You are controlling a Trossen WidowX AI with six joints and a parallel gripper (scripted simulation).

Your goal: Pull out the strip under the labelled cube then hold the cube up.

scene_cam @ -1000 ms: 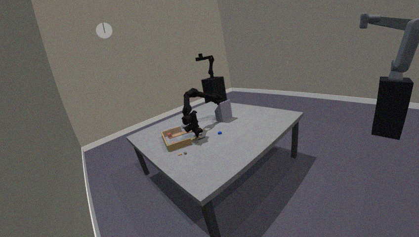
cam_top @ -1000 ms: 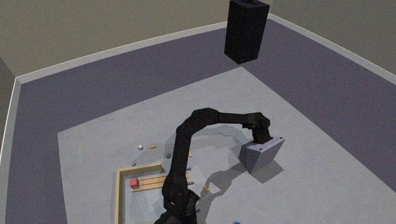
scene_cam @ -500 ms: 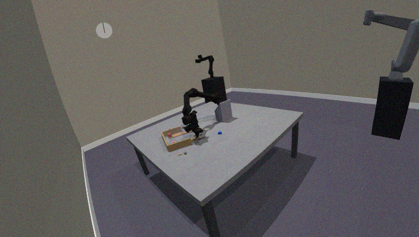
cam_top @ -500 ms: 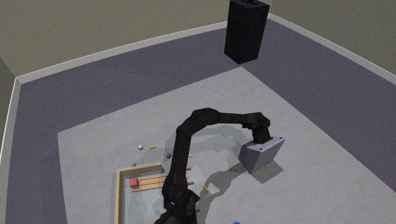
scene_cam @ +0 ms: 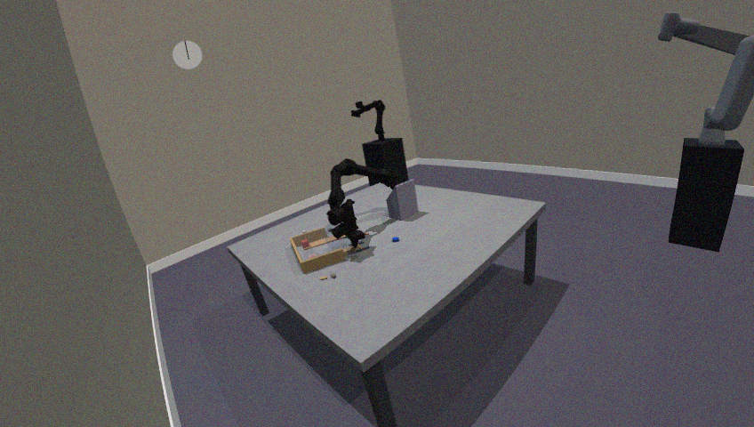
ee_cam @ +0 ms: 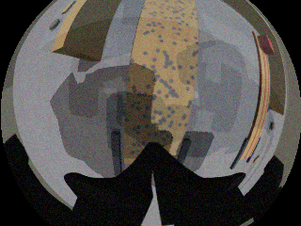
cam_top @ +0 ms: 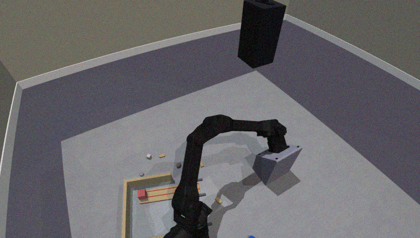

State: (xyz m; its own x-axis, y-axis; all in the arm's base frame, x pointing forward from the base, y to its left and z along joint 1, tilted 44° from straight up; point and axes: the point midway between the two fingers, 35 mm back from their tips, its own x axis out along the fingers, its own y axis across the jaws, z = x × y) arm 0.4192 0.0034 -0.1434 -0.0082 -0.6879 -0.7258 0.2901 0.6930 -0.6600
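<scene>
Right now the blue object is 16 cm behind my gripper tip and 11 cm to the left of it. From my gripper tip the other things lie so: tan piece (39 cm to the right); white cube (5 cm ahead, 41 cm to the right); speckled tan strip (9 cm ahead, 3 cm to the right).
</scene>
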